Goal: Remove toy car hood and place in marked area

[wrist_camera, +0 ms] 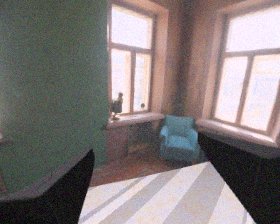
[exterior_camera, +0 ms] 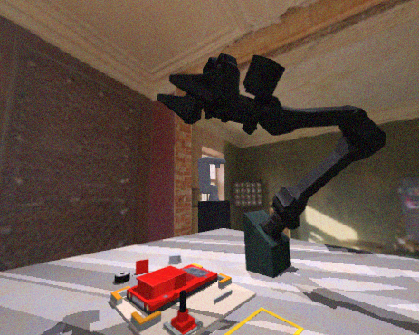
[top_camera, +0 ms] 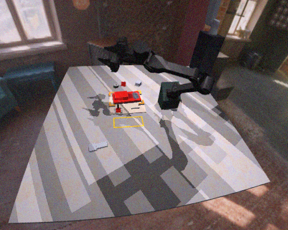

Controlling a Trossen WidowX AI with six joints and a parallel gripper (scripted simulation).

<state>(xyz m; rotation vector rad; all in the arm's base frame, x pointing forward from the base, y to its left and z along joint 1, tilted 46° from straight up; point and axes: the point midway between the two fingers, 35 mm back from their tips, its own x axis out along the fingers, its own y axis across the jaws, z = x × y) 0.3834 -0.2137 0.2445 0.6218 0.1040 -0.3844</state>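
My gripper tip is now 380 mm above the hood, 150 mm to the left of it and 110 mm past it. Round my gripper tip: black wheel 410 mm below, 320 mm to the right, 100 mm behind.
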